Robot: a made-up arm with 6 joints.
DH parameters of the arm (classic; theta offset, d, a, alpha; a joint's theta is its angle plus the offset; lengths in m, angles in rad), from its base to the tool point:
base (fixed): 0.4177 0 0.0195 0
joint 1: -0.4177 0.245 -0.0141 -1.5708
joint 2: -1.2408 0 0.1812 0
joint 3: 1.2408 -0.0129 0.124 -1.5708
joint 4: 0 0.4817 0.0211 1.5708
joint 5: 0 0.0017 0.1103 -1.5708
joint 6: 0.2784 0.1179 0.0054 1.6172
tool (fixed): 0.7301 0.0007 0 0
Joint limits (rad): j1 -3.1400..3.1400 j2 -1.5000..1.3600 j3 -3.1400..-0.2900 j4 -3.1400..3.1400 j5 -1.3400..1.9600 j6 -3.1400..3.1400
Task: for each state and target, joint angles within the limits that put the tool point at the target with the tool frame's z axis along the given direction. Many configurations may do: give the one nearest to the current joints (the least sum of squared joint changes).
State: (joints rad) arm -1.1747 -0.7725 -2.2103 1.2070 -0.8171 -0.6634
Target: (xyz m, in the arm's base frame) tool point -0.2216 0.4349 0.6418 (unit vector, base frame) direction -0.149 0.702 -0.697
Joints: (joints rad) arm -1.4271 -1.0939 -2.6342 1.6214 -1.3315 -0.0991
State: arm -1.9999 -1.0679 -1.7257 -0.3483 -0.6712 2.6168
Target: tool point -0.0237 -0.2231 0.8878 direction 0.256 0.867 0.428
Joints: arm -2.2046 -0.6479 -1.4576 -0.7148 -0.8331 2.1527
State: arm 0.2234 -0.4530 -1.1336 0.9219 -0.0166 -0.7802
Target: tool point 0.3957 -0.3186 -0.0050 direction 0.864 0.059 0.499
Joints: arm -0.3923 -0.0375 -0.5059 1.3890 -0.0968 -0.4885
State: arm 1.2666 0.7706 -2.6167 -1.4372 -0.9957 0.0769
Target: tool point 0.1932 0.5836 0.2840 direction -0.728 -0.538 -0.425
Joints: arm 1.0408 0.8255 -1.8937 -1.2281 -1.3400 0.2784
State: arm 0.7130 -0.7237 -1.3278 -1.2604 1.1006 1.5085
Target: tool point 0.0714 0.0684 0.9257 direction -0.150 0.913 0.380
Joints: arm 0.8436 -1.4653 -1.0738 -1.4354 0.8096 0.9249
